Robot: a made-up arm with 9 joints. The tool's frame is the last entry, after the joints.
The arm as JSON. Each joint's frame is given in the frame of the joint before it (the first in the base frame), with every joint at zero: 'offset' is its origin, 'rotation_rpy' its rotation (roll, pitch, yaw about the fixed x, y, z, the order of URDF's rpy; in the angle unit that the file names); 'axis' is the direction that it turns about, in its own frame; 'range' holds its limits. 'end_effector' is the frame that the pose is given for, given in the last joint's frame.
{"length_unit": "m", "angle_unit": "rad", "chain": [
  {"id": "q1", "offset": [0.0, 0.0, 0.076], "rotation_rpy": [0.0, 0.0, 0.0], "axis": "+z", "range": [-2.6, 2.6]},
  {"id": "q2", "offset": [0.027, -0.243, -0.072], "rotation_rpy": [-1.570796, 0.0, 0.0], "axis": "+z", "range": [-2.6, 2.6]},
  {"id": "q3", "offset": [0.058, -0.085, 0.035], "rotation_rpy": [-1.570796, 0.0, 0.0], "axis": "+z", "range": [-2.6, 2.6]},
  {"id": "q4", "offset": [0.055, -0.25, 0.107], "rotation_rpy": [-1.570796, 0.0, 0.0], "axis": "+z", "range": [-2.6, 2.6]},
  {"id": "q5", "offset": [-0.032, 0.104, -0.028], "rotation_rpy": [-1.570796, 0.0, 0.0], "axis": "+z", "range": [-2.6, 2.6]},
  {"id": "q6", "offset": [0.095, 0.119, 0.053], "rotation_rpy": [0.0, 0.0, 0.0], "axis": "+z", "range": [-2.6, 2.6]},
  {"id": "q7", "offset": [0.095, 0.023, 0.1], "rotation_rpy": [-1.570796, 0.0, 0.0], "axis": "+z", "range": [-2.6, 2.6]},
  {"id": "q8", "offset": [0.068, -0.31, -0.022], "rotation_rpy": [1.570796, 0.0, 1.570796], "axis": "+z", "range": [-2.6, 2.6]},
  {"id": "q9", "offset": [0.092, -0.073, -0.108], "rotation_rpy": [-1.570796, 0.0, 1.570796], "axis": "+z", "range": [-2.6, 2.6]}
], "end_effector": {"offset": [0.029, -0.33, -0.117], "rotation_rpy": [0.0, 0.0, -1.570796]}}
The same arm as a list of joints. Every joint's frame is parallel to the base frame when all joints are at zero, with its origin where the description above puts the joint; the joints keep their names.
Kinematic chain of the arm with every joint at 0, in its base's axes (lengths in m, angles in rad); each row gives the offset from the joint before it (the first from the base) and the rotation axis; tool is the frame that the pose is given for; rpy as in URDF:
q1: xyz 0 0 0.076 axis +z
q2: xyz 0.027 -0.243 -0.072 axis +y
q3: xyz 0.058 0.035 0.085 axis -z
q4: xyz 0.055 0.25 -0.107 axis -y
q5: xyz -0.032 0.028 0.104 axis +z
q6: xyz 0.095 0.119 0.053 axis +z
q7: xyz 0.095 0.023 0.1 axis +y
q8: xyz 0.068 -0.022 0.31 axis +x
q9: xyz -0.108 -0.073 -0.092 axis +z
tool: xyz 0.33 0.029 -0.117 rpy 0 0 0
Joint limits (rad, base to tool): -2.6..2.6 -2.6..2.6 -2.6..2.6 -2.6..2.6 -2.6..2.6 -2.6..2.6 -2.6..2.6 -2.6..2.6 -2.6..2.6

